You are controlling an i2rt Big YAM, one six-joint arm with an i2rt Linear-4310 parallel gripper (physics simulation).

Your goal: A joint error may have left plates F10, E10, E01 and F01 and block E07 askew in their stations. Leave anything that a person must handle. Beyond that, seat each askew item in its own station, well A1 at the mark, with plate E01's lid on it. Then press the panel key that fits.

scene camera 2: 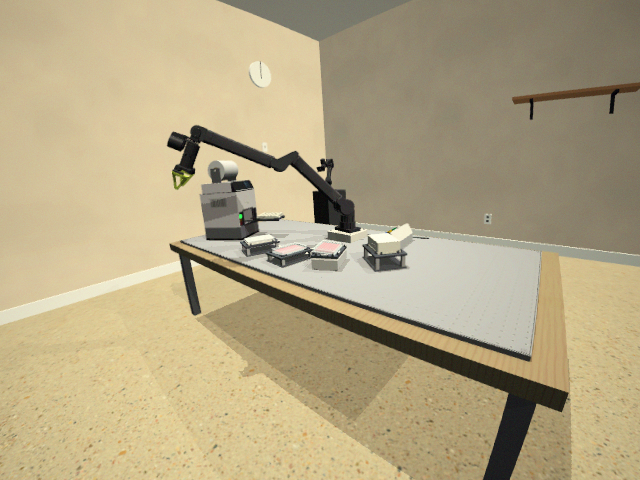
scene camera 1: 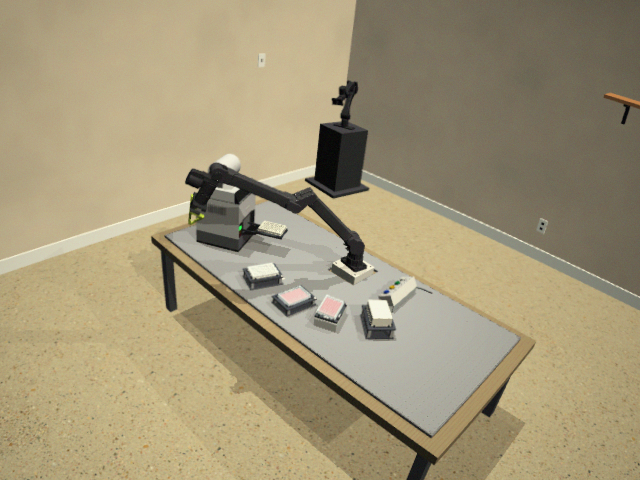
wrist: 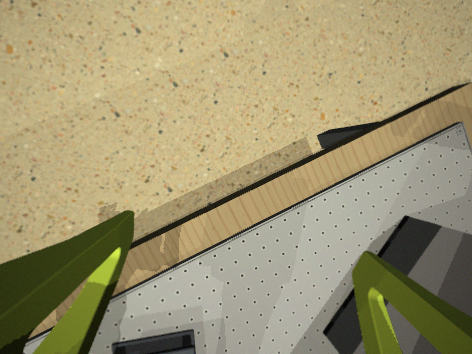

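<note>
My gripper point(scene camera 1: 196, 219) point(scene camera 2: 181, 181) point(wrist: 248, 242) is open and empty, high near the table's far left end. A white plate point(scene camera 1: 262, 271) point(scene camera 2: 260, 239) lies on a dark raised station. A pink plate point(scene camera 1: 294, 295) point(scene camera 2: 289, 250) lies on a low dark station, and another pink plate point(scene camera 1: 330, 307) point(scene camera 2: 328, 248) on a pale block-shaped station. A cream block-like item point(scene camera 1: 380, 312) point(scene camera 2: 383, 242) sits on a legged station. A pale plate point(scene camera 1: 272, 228) point(scene camera 2: 270, 215) lies on the machine's tray. The key panel point(scene camera 1: 403, 293) point(scene camera 2: 404, 235) has coloured keys. Labels, A1 marks and exact seating are too small to tell.
A grey machine point(scene camera 1: 219, 219) point(scene camera 2: 222, 211) point(wrist: 430, 255) with a white roll on top and a green light stands beside and below the gripper. The wooden table edge point(wrist: 280, 187) crosses the wrist view. A second arm stands on a black pedestal point(scene camera 1: 341, 157) behind the table.
</note>
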